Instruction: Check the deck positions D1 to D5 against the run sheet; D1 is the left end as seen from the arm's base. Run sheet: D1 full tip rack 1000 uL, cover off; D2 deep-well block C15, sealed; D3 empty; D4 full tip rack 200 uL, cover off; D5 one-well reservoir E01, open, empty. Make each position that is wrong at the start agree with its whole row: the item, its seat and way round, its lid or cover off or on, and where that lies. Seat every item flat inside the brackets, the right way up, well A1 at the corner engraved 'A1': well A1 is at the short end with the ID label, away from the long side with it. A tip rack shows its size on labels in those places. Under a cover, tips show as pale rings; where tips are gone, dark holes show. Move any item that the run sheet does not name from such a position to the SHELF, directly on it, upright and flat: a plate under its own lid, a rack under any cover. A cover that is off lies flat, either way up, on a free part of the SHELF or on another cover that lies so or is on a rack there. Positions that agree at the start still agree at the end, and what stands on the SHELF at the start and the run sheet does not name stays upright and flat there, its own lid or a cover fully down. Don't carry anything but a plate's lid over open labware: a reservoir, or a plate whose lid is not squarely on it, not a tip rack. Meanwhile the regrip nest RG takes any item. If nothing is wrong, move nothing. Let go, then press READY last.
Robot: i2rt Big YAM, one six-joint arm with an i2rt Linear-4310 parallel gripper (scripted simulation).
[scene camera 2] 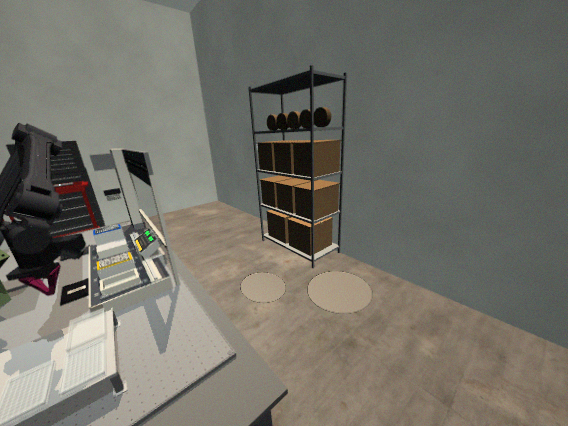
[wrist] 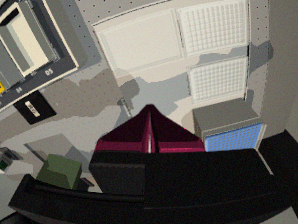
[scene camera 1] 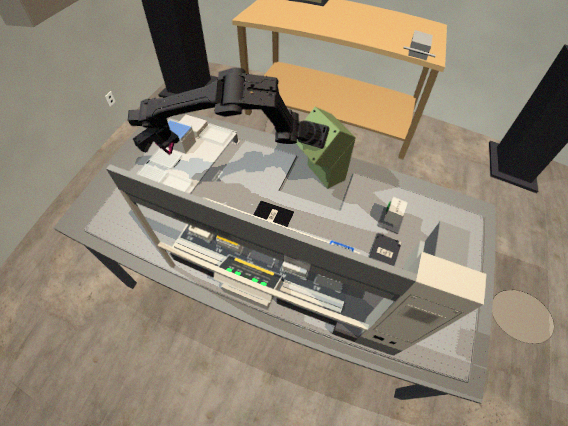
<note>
In view: the gripper [scene camera 2: 51,294], a clear cover [scene camera 2: 83,330], a clear cover [wrist: 247,134] and a pale shelf [scene camera 1: 197,161].
The gripper also shows in the wrist view [wrist: 149,109].
</note>
